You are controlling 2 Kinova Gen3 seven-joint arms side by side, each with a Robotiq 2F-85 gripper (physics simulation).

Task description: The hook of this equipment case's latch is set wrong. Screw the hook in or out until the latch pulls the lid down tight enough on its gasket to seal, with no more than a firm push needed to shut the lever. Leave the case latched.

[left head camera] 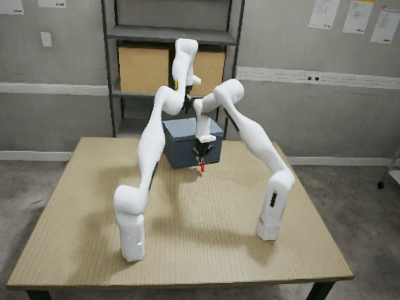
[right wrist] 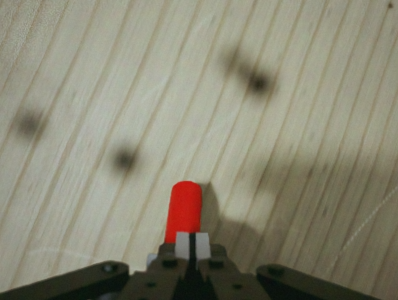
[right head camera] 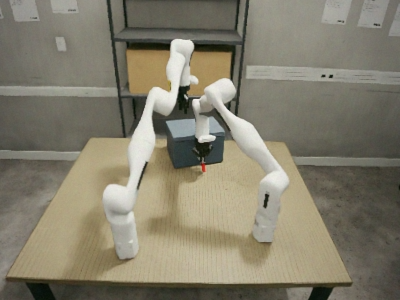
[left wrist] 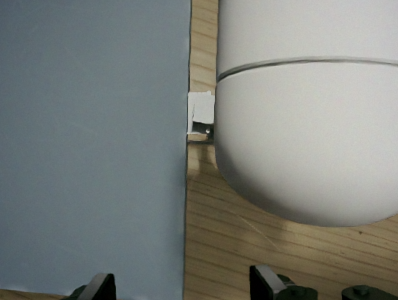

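Where they show: left gripper, between the fingertips: [left head camera: 183,111] [right head camera: 182,112] [left wrist: 183,293]; right gripper, between the fingertips: [left head camera: 201,162] [right wrist: 191,254] [right head camera: 202,162]; left arm's base, origin of its link: [left head camera: 133,251] [right head camera: 127,249]; right arm's base, origin of its link: [left head camera: 266,232] [right head camera: 262,233].
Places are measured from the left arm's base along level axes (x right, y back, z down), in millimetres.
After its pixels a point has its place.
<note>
The blue-grey equipment case [left head camera: 182,154] {x 318, y -527, z -99 mm} [right head camera: 185,152] {x 327, y -528, z -110 mm} [left wrist: 90,150] {x 369, y -610, z -211 mm} stands at the table's back with its lid down. The latch's red lever [left head camera: 202,168] {x 416, y -444, z -49 mm} [right head camera: 203,168] {x 416, y -444, z -49 mm} [right wrist: 185,210] {x 418, y -444, z -52 mm} sticks out at the case's front. A white latch part [left wrist: 203,107] {x 413, y -527, z -214 mm} shows beside the lid edge in the left wrist view; the right arm hides the rest. The hook and its thread cannot be made out. My right gripper [left head camera: 201,161] {x 412, y -460, z -79 mm} [right head camera: 203,161] {x 412, y -460, z -79 mm} [right wrist: 191,254] {x 412, y -460, z -79 mm} is shut, its tips together at the inner end of the red lever. My left gripper [right head camera: 183,107] {x 314, y -531, z -361 mm} [left wrist: 182,285] {x 314, y -531, z -361 mm} is open and empty, high above the case.
The right arm's white wrist [left wrist: 310,140] {x 374, y -511, z -438 mm} [left head camera: 203,127] {x 402, y -452, z -306 mm} stands close in front of the case. A metal shelf rack [left head camera: 172,34] [right head camera: 177,35] with cardboard boxes [left head camera: 144,69] [right head camera: 150,70] is behind the wooden table [left head camera: 195,265] {x 231, y 116, z 0 mm} [right head camera: 190,265] {x 247, y 120, z 0 mm}.
</note>
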